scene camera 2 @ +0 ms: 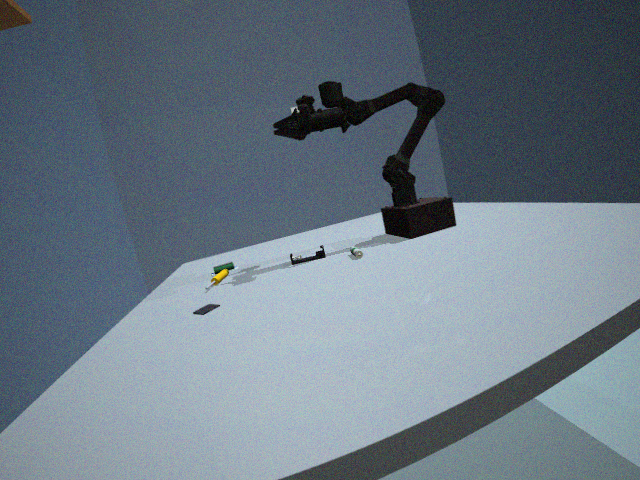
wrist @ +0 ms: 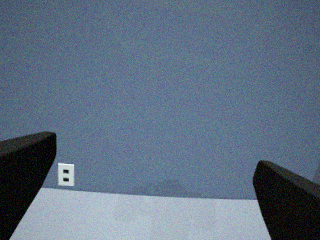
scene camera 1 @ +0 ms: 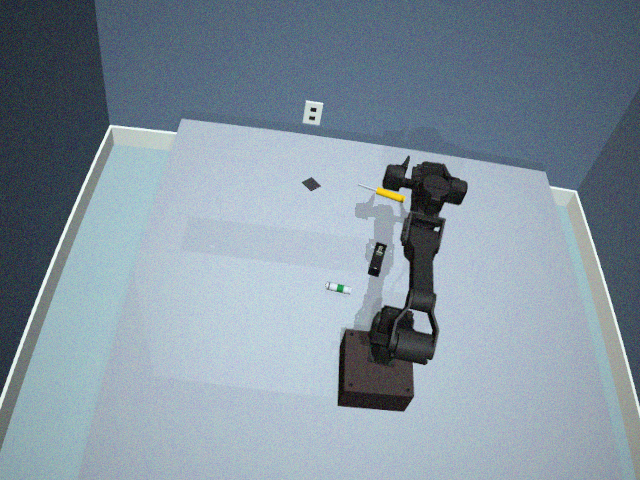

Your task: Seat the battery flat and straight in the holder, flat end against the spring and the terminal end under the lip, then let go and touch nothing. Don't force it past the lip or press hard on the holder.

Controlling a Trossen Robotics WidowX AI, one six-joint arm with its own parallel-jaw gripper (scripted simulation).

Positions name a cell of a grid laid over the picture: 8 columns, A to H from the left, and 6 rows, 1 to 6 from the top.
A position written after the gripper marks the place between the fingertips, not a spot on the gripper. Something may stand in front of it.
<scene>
The gripper (scene camera 1: F3) is open and holds nothing.
The gripper shows as well in scene camera 2 (scene camera 2: D2) and in the wrist view (wrist: D4).
</scene>
